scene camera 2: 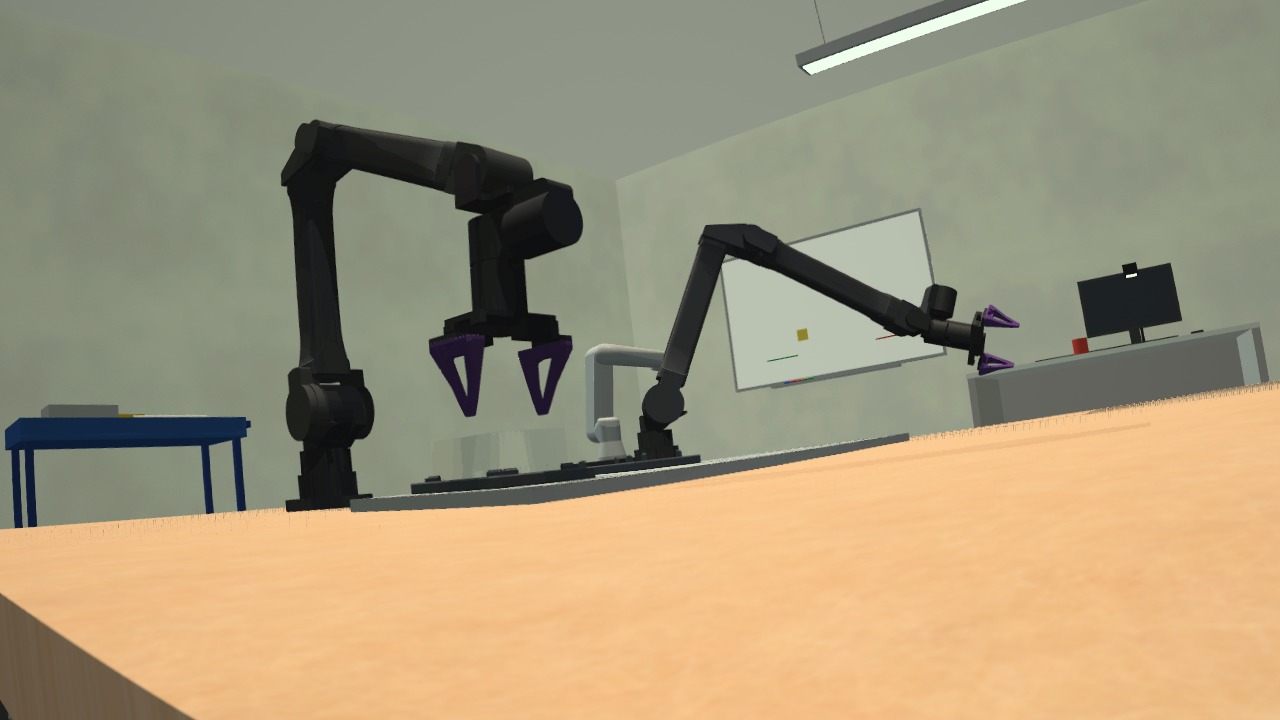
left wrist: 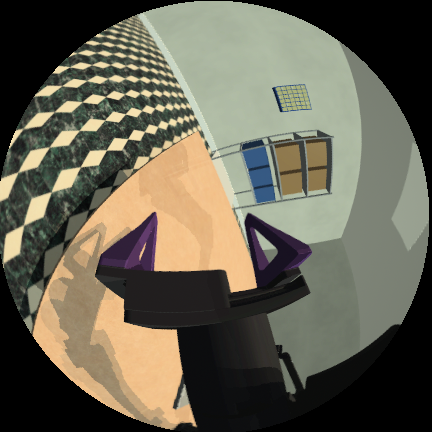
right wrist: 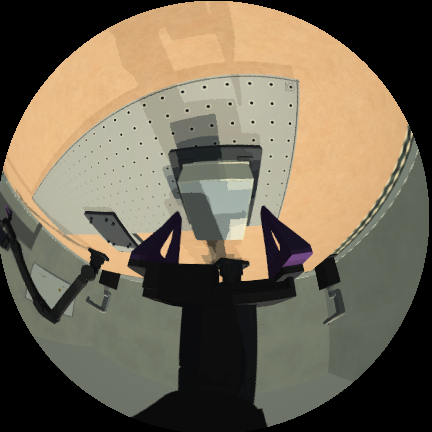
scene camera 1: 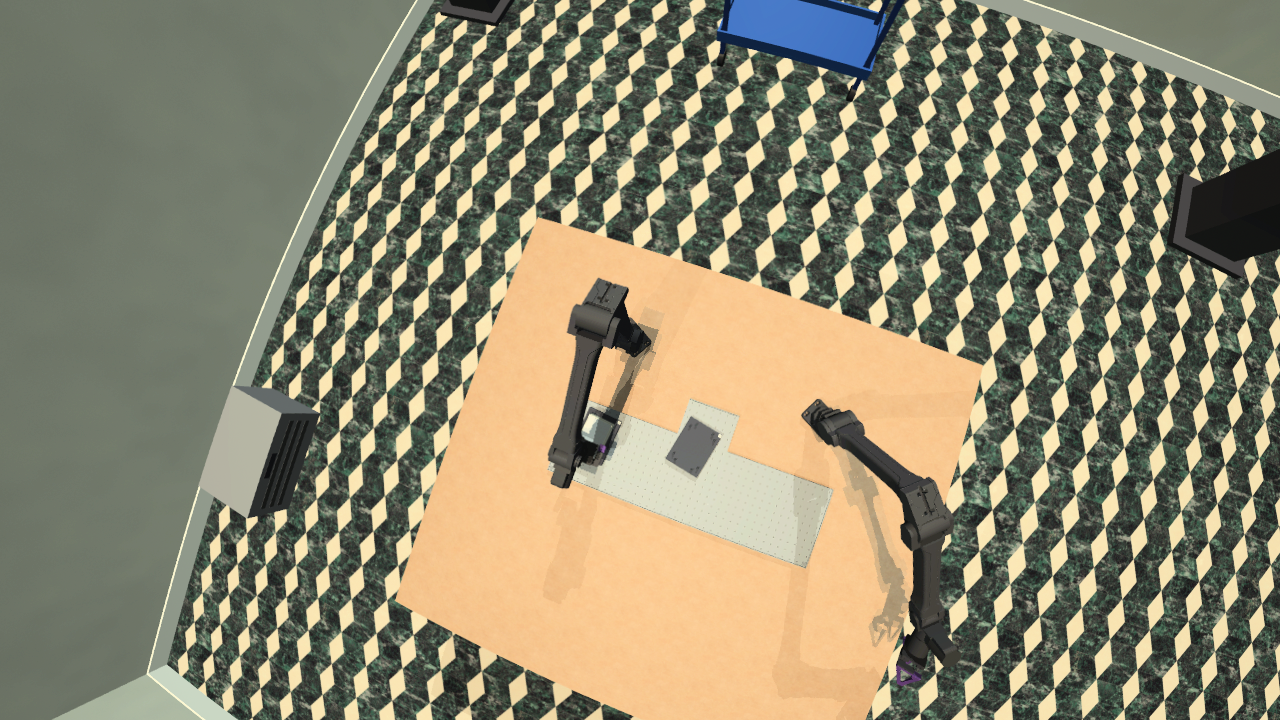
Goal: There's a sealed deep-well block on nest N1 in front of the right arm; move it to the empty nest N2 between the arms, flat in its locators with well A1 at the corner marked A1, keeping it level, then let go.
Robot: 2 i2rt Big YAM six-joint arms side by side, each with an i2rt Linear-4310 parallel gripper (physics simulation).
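Seen in the pictures: left gripper, between the fingertips: point(scene camera 2: 1016, 345) point(left wrist: 202, 216) point(scene camera 1: 902, 673); right gripper, between the fingertips: point(scene camera 2: 508, 415) point(right wrist: 219, 211) point(scene camera 1: 586, 445); left arm's base, origin of its link: point(right wrist: 98, 253) point(scene camera 1: 821, 419); right arm's base, origin of its link: point(scene camera 2: 330, 508) point(right wrist: 230, 262) point(scene camera 1: 632, 337).
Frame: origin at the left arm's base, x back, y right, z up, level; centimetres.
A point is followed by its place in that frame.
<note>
The pale sealed block point(scene camera 1: 599, 428) {x -56.5, y 47.3, z 6.7 cm} point(scene camera 2: 537, 452) {x -65.6, y 44.0, z 4.4 cm} point(right wrist: 215, 205) {x -62.0, y 45.7, z 6.7 cm} sits on the dark nest N1 point(right wrist: 215, 151) {x -67.1, y 43.8, z 2.5 cm}. The flat dark nest N2 point(scene camera 1: 693, 445) {x -37.5, y 22.7, z 2.4 cm} point(right wrist: 110, 230) {x -39.1, y 22.8, z 2.5 cm} is empty, with small raised locators. A small white mark shows at one corner of it in scene camera 1; its lettering is too small to read. My right gripper point(scene camera 2: 506, 413) {x -62.9, y 45.9, z 8.4 cm} point(right wrist: 219, 211) {x -62.9, y 45.9, z 8.4 cm} is open and points down, its fingertips a little above the block, with nothing between them. My left gripper point(scene camera 1: 907, 676) {x -36.6, y -69.2, z 15.9 cm} point(scene camera 2: 1015, 344) {x -36.6, y -69.2, z 15.9 cm} point(left wrist: 202, 216) {x -36.6, y -69.2, z 15.9 cm} is open and empty, far from both nests, past the table's edge. Well A1 cannot be made out.
Both nests stand on a pale perforated plate point(scene camera 1: 742, 510) {x -39.8, y -4.0, z 1.3 cm} point(right wrist: 270, 112) {x -74.5, y 48.2, z 1.3 cm} on the wooden table point(scene camera 1: 501, 537) {x -110.0, y 42.2, z 0.0 cm} point(scene camera 2: 716, 582) {x -125.5, y 58.8, z 0.0 cm}. The left arm point(scene camera 1: 926, 564) {x -14.3, y -32.0, z 40.9 cm} reaches along the table's right edge in scene camera 1. A blue cart point(scene camera 1: 796, 40) stands off the table.
</note>
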